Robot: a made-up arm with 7 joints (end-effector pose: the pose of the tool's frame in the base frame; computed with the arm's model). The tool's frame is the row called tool.
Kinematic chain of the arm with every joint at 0, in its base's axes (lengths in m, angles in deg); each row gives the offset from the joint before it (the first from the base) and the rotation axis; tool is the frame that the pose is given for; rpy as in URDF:
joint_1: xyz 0 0 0.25 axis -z
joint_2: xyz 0 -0.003 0.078 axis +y
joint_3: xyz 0 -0.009 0.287 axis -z
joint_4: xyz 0 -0.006 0.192 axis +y
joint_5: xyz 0 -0.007 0.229 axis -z
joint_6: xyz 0 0 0.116 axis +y
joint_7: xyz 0 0 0.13 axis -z
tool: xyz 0 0 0 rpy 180 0 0
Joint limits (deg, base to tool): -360..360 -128.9..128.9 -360..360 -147.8..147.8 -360..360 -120.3..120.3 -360..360
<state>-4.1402 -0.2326 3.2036 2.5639 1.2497 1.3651 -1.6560</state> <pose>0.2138 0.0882 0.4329 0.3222 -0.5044 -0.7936 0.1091</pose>
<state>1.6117 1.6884 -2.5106 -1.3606 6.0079 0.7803 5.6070</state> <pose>-0.2880 -0.6026 -0.0703 -0.4707 -0.2547 -0.7520 0.3848</pose>
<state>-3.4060 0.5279 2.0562 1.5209 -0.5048 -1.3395 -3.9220</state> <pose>-0.1769 0.2666 0.9732 -0.8948 0.4456 0.0184 0.0203</pose>
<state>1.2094 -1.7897 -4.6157 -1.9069 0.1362 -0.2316 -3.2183</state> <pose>0.2904 0.4259 0.2961 0.4428 -0.6457 -0.4361 0.4435</pose>
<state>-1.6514 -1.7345 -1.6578 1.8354 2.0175 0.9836 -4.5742</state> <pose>-0.3755 -0.4533 0.3335 -0.4570 0.7853 -0.0092 0.4176</pose>
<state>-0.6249 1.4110 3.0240 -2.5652 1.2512 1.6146 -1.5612</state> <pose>0.1124 0.2649 0.1634 0.5530 0.3851 -0.1552 0.7223</pose>
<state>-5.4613 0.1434 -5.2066 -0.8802 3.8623 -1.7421 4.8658</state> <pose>0.0343 0.1201 1.1040 0.3269 0.8014 0.3869 0.3181</pose>
